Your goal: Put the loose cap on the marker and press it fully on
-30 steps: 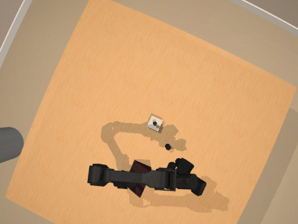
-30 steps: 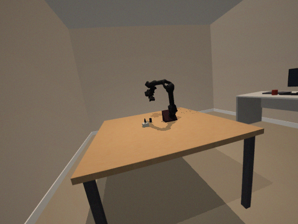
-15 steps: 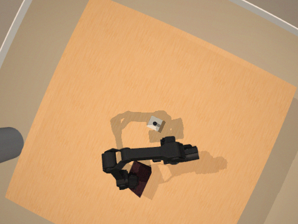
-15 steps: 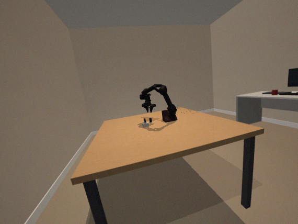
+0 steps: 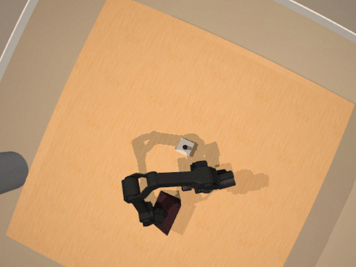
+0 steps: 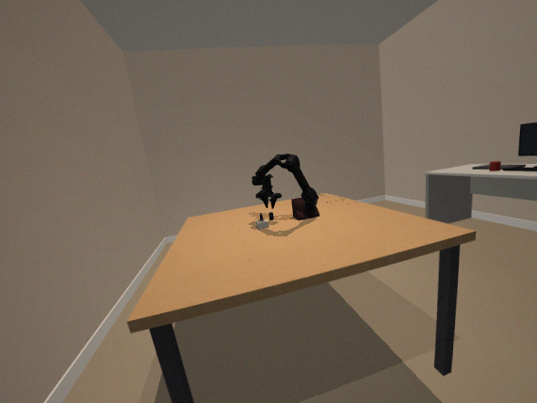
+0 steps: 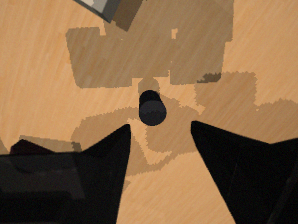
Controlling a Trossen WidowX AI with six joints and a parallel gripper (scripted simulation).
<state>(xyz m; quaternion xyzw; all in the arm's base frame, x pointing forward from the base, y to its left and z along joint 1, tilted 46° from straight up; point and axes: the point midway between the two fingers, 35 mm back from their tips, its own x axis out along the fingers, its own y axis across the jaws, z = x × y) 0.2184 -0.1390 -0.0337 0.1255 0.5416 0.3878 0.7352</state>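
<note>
My gripper tip is 5 cm above the dark cap. The rest, counted from my gripper tip: holder block: 11 cm to the left, 10 cm ahead, 6 cm below.
</note>
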